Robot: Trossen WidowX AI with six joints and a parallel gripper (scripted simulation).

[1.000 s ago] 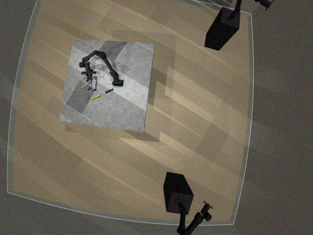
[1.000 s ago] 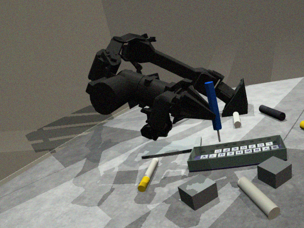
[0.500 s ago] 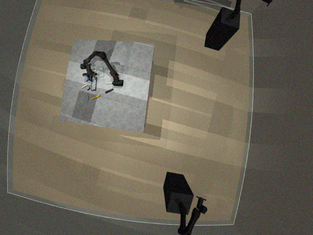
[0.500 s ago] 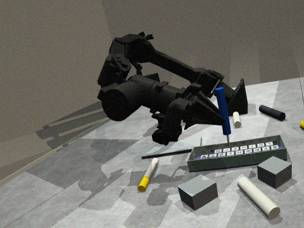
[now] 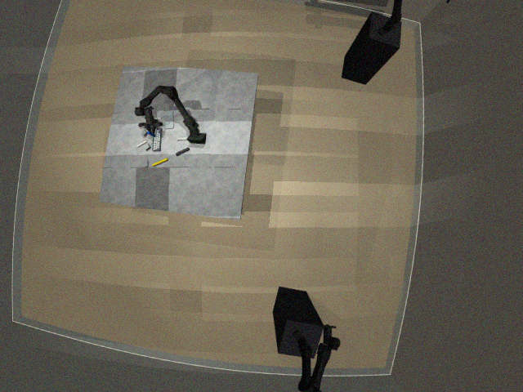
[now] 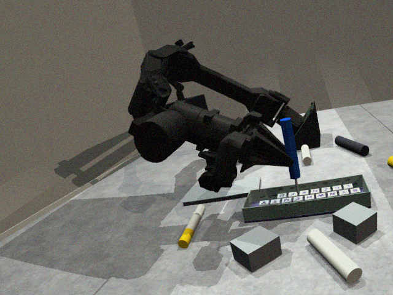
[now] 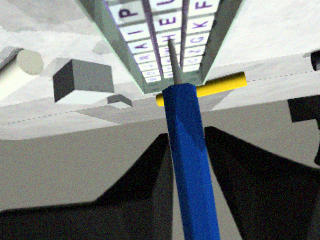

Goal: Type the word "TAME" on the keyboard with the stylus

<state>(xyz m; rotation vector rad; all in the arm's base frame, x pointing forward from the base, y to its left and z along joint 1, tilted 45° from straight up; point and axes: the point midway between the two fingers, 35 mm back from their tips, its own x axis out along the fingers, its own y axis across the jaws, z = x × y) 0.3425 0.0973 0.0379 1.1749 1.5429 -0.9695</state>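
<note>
Right now my gripper tip is 6 cm above the green keyboard tray and 1 cm to the right of it. The rest, counted from my gripper tip: yellow-tipped marker 16 cm to the right, 9 cm ahead, 7 cm below; then blue stylus 1 cm below; then thin grey tip 5 cm below.
</note>
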